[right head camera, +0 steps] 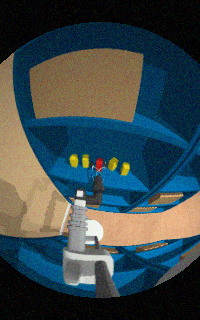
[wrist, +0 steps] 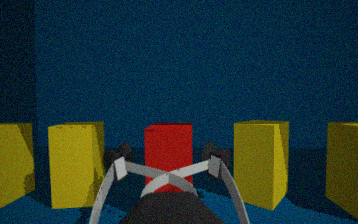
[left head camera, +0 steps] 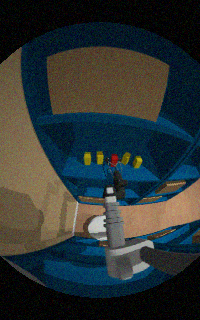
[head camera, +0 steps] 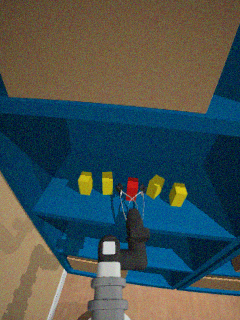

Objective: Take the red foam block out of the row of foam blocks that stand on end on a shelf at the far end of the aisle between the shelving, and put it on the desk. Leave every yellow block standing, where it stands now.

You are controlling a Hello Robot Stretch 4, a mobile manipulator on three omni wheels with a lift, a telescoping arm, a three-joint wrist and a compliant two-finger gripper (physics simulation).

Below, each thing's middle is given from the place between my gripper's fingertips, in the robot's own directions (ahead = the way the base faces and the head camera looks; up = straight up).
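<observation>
Red foam block [wrist: 168, 146]: 1 cm below my hand, 2 cm behind it.
</observation>
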